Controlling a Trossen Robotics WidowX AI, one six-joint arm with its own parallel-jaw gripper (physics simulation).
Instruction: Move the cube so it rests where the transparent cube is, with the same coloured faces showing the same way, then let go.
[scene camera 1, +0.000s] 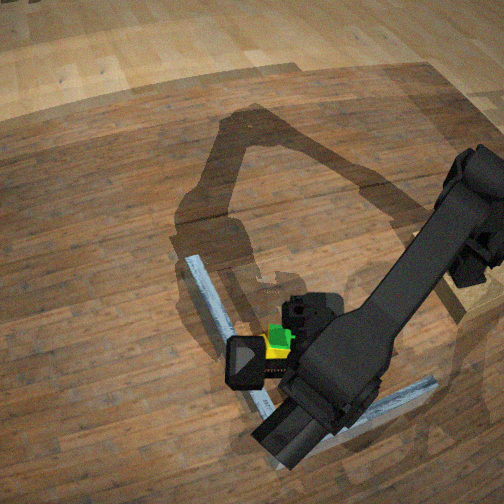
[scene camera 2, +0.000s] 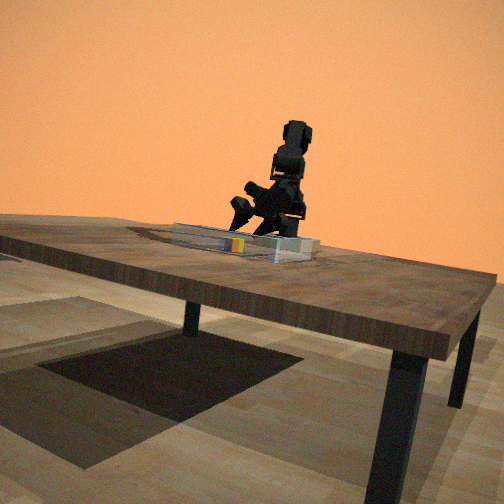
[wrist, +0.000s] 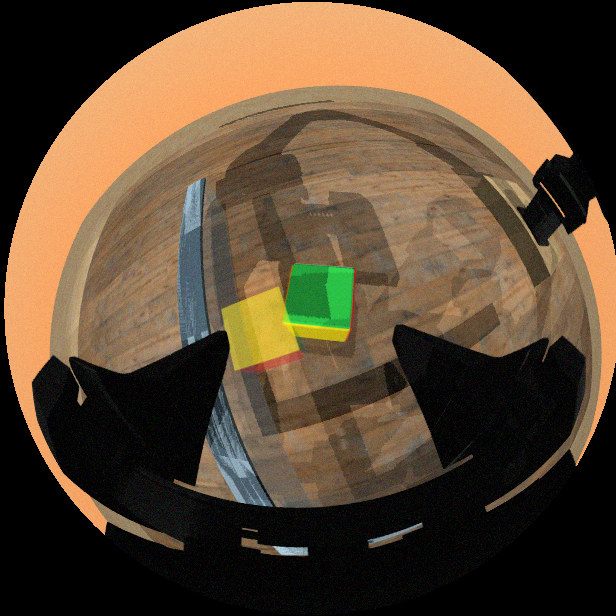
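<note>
In the wrist view the cube (wrist: 320, 300) shows a green top with yellow and red lower edges. The transparent cube (wrist: 262, 328) lies right beside it to the left, yellow on top with a red lower edge, and overlaps it slightly. My gripper (wrist: 312, 375) is open, its two dark fingers spread wide on either side, just short of both cubes and touching neither. In scene camera 1 the cube (scene camera 1: 279, 340) shows green and yellow between the fingers of the gripper (scene camera 1: 268, 348). In scene camera 2 a small coloured cube (scene camera 2: 237, 245) sits on the table below the arm.
A grey L-shaped rail (scene camera 1: 212, 308) runs along the table beside the cubes, with its other leg (scene camera 1: 400, 400) under the arm. It also shows in the wrist view (wrist: 190, 270) left of the cubes. The table's front edge (scene camera 2: 250, 300) is far from the cubes.
</note>
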